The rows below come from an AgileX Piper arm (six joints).
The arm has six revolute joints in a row. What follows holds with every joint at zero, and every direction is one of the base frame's.
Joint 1 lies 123.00 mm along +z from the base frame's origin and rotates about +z.
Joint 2 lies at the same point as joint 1 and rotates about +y.
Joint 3 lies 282.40 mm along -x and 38.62 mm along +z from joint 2 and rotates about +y.
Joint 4 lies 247.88 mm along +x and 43.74 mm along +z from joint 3 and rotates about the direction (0.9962, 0, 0.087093).
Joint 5 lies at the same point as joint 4 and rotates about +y.
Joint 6 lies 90.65 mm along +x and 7.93 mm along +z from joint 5 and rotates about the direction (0.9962, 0, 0.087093).
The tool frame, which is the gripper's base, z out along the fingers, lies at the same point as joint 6; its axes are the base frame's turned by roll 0.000, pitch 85.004 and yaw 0.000 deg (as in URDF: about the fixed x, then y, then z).
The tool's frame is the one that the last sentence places.
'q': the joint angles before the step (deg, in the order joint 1, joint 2, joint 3, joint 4, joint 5, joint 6). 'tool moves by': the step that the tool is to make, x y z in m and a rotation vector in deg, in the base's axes. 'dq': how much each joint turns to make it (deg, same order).
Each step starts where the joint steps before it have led.
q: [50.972 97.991 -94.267 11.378 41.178 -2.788]
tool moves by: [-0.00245 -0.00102 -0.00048 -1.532 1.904 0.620]
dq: [-0.001 0.109 -0.661 0.532 3.004 -0.001]
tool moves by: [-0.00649 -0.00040 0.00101 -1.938 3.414 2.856]
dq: [0.002 0.204 -1.362 3.050 5.330 -2.189]
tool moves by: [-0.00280 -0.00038 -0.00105 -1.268 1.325 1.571]
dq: [0.000 0.137 -0.369 1.094 2.393 -1.230]
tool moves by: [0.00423 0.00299 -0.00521 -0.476 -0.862 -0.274]
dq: [-0.001 0.876 0.001 -0.930 -1.072 -0.083]
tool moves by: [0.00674 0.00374 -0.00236 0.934 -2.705 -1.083]
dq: [-0.001 0.775 -0.002 -1.731 -3.357 0.277]
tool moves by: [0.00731 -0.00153 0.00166 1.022 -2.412 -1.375]
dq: [-0.635 0.111 -0.001 -1.386 -2.526 0.216]
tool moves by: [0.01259 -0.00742 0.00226 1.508 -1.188 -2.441]
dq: [-1.968 0.000 0.001 0.001 -1.975 0.094]
